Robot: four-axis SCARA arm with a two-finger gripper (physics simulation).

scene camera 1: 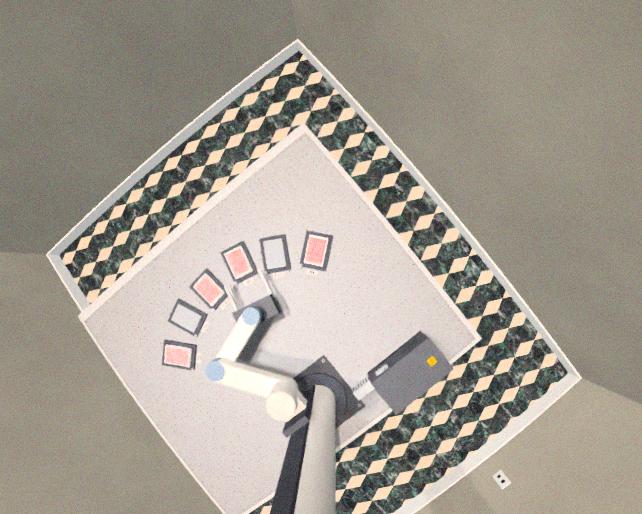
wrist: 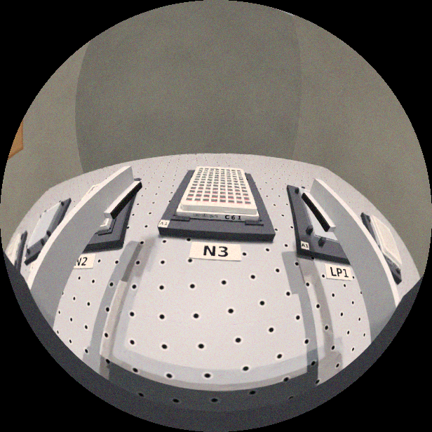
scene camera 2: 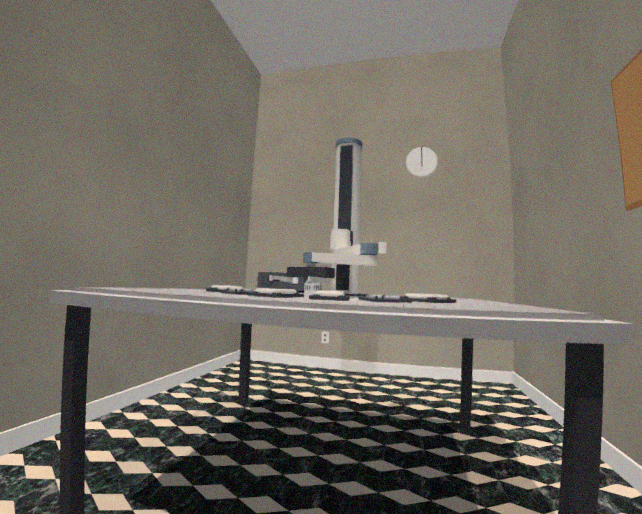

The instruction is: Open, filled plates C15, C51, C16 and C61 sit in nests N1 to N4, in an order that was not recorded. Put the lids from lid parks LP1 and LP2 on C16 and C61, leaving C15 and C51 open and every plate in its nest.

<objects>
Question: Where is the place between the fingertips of the gripper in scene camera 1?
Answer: At 242,277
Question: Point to a nest n3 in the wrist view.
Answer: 196,227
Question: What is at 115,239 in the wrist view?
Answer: A nest n2.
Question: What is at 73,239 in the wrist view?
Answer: The gripper.
</objects>
